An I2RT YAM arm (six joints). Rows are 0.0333 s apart.
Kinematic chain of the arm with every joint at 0, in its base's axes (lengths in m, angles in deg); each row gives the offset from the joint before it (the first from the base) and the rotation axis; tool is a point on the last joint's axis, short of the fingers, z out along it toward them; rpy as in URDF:
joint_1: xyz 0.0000 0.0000 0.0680 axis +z
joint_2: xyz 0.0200 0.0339 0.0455 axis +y
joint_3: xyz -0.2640 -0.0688 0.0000 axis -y
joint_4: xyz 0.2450 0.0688 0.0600 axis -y
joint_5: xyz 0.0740 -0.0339 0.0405 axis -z
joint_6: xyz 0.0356 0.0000 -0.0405 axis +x
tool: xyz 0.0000 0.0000 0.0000 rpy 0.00 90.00 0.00
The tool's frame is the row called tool.
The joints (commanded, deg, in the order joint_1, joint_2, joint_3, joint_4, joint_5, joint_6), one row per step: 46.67, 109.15, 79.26, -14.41, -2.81, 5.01; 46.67, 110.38, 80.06, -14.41, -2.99, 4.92; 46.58, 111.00, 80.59, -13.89, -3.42, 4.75; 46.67, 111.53, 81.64, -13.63, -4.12, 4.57; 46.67, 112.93, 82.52, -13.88, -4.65, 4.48; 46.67, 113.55, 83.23, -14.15, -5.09, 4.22; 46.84, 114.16, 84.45, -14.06, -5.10, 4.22; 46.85, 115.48, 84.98, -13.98, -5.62, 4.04; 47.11, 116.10, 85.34, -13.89, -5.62, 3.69; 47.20, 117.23, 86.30, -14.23, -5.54, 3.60; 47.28, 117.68, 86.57, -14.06, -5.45, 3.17; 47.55, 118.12, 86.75, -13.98, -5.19, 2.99
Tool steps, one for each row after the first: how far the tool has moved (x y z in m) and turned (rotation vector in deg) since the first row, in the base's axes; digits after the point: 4 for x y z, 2 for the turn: 0.0028, 0.0031, -0.0043, -0.27, 0.34, 0.19; 0.0053, 0.0051, -0.0051, 0.18, 0.16, 0.53; 0.0071, 0.0088, -0.0027, 0.99, -0.12, 1.25; 0.0099, 0.0121, -0.0084, 0.65, 0.63, 1.69; 0.0114, 0.0141, -0.0094, 0.62, 0.83, 2.18; 0.0133, 0.0181, -0.0070, 1.13, 0.35, 2.36; 0.0154, 0.0210, -0.0138, 0.79, 1.00, 2.86; 0.0153, 0.0239, -0.0164, 0.52, 0.92, 3.37; 0.0174, 0.0270, -0.0201, 0.08, 1.19, 3.46; 0.0180, 0.0286, -0.0218, -0.16, 0.91, 3.78; 0.0173, 0.0309, -0.0241, -0.50, 0.80, 3.99
